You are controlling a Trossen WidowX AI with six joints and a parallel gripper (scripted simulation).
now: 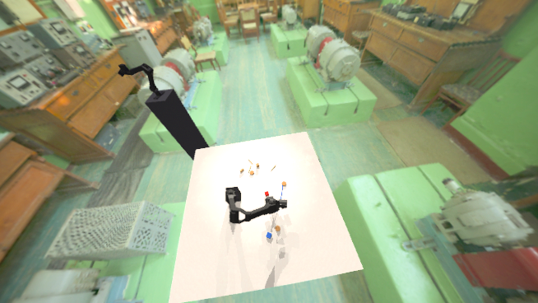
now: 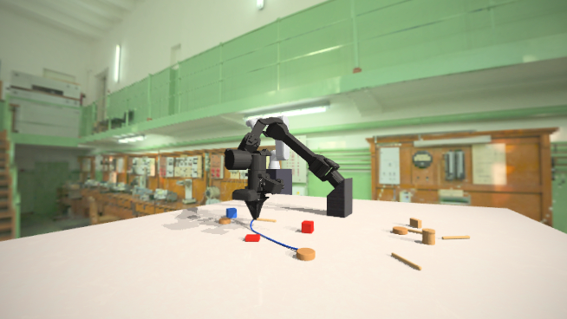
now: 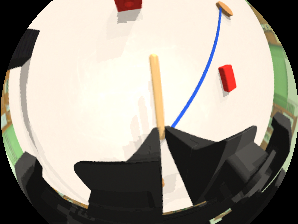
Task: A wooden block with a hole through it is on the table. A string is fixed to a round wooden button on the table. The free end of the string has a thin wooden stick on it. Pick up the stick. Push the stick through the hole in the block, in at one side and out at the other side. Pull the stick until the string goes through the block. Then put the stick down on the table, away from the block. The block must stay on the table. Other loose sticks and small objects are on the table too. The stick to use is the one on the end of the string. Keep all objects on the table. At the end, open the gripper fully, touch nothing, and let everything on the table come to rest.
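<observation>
The red cube lies 15 cm to the left of my gripper tip, 6 cm behind it and 1 cm below it. Also, from my gripper tip: thin wooden stick 1 cm to the left; then flat red piece 9 cm ahead, 8 cm to the left, 2 cm below; then blue cube 18 cm to the right, 5 cm behind, 1 cm below.
</observation>
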